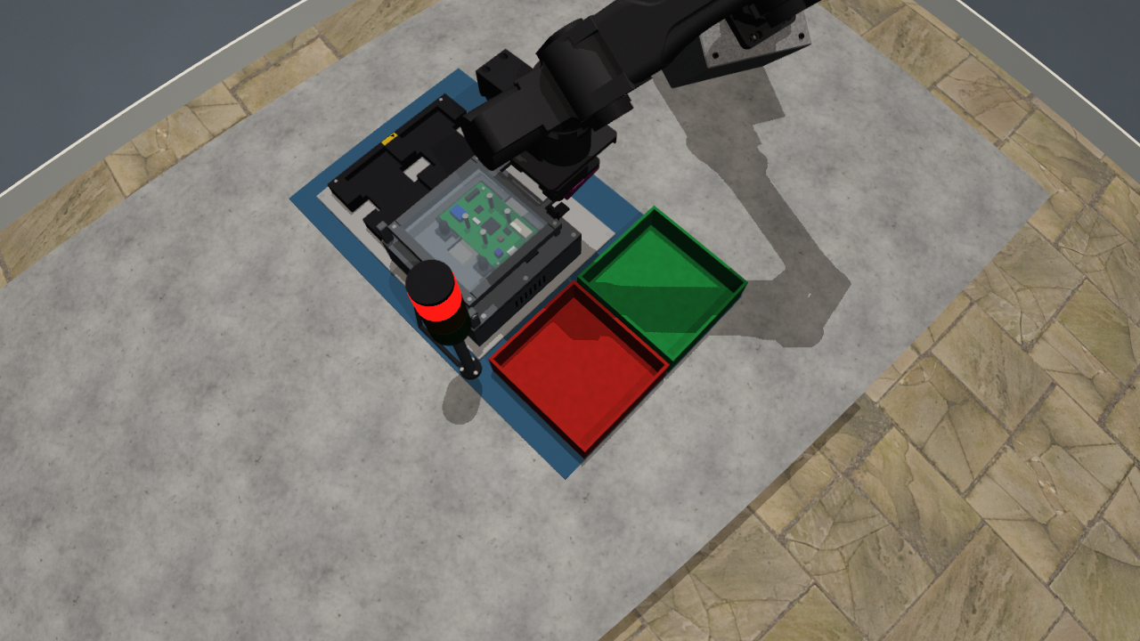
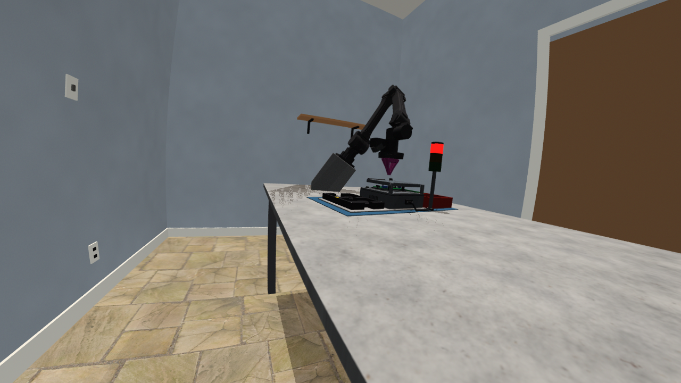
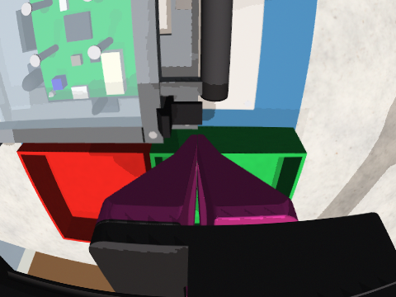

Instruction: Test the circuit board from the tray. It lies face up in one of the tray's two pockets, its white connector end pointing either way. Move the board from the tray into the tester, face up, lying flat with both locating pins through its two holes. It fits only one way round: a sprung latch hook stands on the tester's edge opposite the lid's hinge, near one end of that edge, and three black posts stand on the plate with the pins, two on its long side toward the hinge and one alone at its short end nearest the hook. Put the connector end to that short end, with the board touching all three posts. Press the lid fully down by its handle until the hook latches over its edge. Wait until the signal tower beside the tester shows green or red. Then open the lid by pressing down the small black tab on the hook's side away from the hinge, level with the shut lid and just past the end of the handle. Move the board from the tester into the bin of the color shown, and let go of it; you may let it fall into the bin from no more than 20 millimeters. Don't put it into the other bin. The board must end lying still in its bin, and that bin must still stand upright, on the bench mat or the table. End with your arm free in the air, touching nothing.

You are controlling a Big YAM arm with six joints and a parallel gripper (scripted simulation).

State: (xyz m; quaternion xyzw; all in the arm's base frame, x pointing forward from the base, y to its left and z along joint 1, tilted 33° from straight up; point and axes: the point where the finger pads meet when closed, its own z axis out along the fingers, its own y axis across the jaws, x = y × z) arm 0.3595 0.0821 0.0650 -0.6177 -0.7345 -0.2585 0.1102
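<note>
My gripper is now 4 cm above the latch hook and 1 cm short of it. Also, from my hand: clear lid: 9 cm ahead, 4 cm to the right, 4 cm below; tester plate: 9 cm ahead, 6 cm below, 4 cm to the right; green circuit board: 9 cm ahead, 6 cm below, 4 cm to the right.
</note>
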